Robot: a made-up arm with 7 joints. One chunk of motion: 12 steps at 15 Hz.
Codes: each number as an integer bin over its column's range. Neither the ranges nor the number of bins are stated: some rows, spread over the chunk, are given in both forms.
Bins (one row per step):
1: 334 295 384 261 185 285
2: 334 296 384 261 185 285
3: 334 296 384 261 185 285
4: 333 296 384 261 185 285
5: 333 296 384 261 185 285
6: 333 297 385 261 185 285
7: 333 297 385 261 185 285
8: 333 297 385 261 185 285
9: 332 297 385 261 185 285
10: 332 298 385 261 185 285
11: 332 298 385 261 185 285
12: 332 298 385 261 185 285
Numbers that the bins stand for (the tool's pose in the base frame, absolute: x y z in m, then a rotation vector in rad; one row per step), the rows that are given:
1: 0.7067 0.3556 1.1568 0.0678 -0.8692 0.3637
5: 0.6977 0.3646 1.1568 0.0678 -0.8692 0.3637
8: 0.6977 0.3736 1.1658 0.0678 -0.8692 0.3637
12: 0.6886 0.3826 1.1658 0.0678 -0.8692 0.3637
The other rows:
2: 0.7067 0.3646 1.1568 0.0678 -0.8692 0.3637
3: 0.7067 0.3646 1.1568 0.0678 -0.8692 0.3637
4: 0.6977 0.3646 1.1568 0.0678 -0.8692 0.3637
6: 0.6977 0.3736 1.1658 0.0678 -0.8692 0.3637
7: 0.6977 0.3736 1.1658 0.0678 -0.8692 0.3637
9: 0.6886 0.3736 1.1658 0.0678 -0.8692 0.3637
10: 0.6886 0.3826 1.1658 0.0678 -0.8692 0.3637
11: 0.6886 0.3826 1.1658 0.0678 -0.8692 0.3637

